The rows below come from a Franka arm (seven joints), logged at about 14 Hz.
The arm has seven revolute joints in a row. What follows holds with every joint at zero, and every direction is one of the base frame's.
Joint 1 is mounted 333 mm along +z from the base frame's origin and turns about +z.
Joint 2 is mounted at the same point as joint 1 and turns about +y.
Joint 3 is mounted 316 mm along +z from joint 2 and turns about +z.
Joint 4 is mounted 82.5 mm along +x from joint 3 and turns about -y.
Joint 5 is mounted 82.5 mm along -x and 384 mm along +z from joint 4 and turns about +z.
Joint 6 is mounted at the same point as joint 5 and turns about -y.
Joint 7 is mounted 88 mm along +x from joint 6 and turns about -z.
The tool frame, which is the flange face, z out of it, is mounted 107 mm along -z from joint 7; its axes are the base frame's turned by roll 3.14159, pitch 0 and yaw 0 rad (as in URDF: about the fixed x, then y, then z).
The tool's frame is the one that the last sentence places.
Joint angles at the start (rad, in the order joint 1, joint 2, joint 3, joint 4, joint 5, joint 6, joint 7):
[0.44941 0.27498 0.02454 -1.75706 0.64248 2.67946 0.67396]
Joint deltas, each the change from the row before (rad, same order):
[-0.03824 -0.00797 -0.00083 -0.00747 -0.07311 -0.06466 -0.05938]
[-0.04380 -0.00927 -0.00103 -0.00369 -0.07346 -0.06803 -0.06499]
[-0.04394 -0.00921 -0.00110 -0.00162 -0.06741 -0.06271 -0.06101]
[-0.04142 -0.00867 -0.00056 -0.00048 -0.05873 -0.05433 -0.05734]
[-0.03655 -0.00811 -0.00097 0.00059 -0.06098 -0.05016 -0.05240]
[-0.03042 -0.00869 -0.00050 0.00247 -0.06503 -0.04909 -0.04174]
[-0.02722 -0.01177 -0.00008 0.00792 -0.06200 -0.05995 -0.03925]
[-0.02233 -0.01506 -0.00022 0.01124 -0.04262 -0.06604 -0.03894]
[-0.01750 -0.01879 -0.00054 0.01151 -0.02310 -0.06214 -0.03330]
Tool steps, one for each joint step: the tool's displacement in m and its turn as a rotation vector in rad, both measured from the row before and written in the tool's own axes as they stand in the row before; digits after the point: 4 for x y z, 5 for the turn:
[0.0162 0.0117 -0.0048 -0.06778 -0.00418 -0.09527]
[0.0182 0.0150 -0.0074 -0.06991 -0.00487 -0.09387]
[0.0171 0.0178 -0.0083 -0.06633 -0.00536 -0.08078]
[0.0144 0.0191 -0.0080 -0.05942 -0.00607 -0.06902]
[0.0111 0.0190 -0.0071 -0.06003 -0.00737 -0.06646]
[0.0074 0.0170 -0.0067 -0.06148 -0.00958 -0.06179]
[0.0050 0.0154 -0.0090 -0.06028 -0.01733 -0.05831]
[0.0022 0.0130 -0.0111 -0.04589 -0.02499 -0.04729]
[0.0000 0.0103 -0.0133 -0.02808 -0.02383 -0.03236]

